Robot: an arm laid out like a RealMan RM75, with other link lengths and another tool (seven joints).
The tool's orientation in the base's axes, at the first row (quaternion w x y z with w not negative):
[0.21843, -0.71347, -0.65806, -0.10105]
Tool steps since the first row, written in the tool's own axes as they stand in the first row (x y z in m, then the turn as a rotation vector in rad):
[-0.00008, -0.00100, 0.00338, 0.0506, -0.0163, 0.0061]
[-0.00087, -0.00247, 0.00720, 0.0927, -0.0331, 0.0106]
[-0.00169, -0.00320, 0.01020, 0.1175, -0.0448, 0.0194]
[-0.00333, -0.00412, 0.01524, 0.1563, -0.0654, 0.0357]
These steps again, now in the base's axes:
[-0.00148, 0.00147, -0.00284, -0.0112, 0.0486, 0.0194]
[-0.00356, 0.00252, -0.00630, -0.0235, 0.0889, 0.0366]
[-0.00480, 0.00315, -0.00918, -0.0335, 0.1155, 0.0416]
[-0.00661, 0.00396, -0.01418, -0.0517, 0.1583, 0.0476]

